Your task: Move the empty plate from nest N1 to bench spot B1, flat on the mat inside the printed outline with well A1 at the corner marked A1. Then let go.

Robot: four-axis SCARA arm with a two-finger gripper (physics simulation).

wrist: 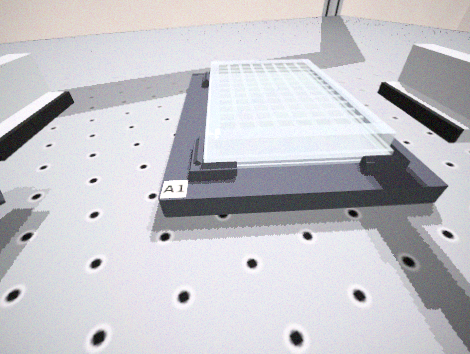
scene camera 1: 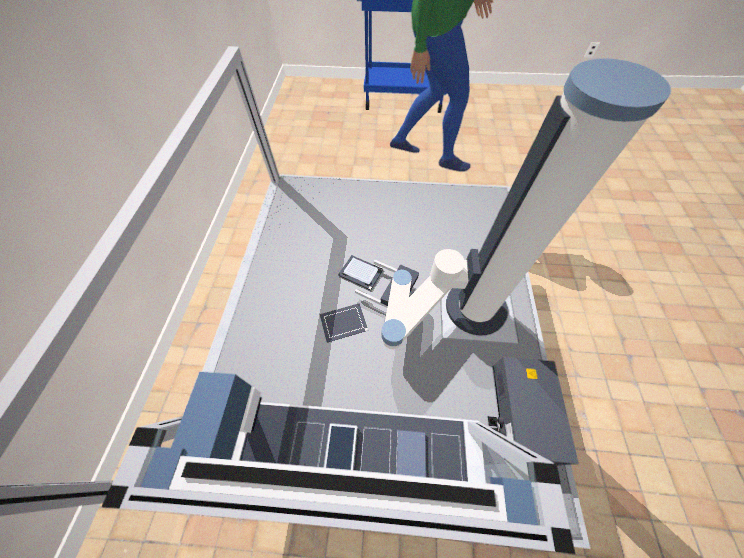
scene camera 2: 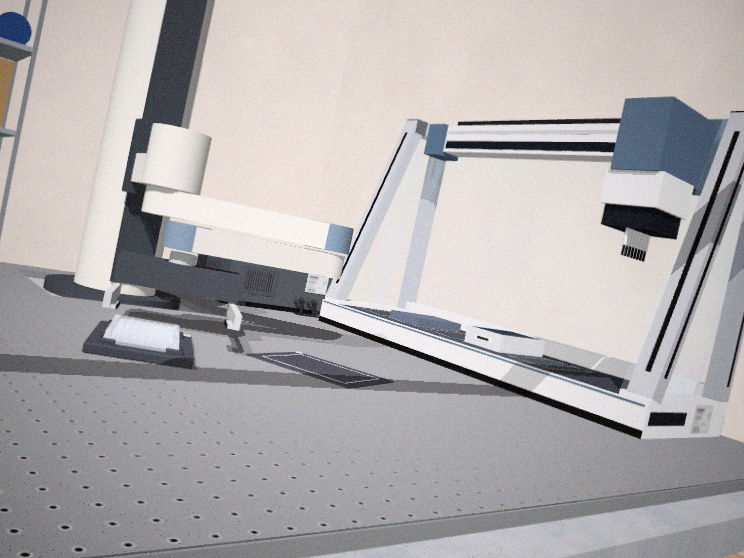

same spot on deck of slots: [scene camera 1: 444, 450] = [scene camera 2: 388, 314]
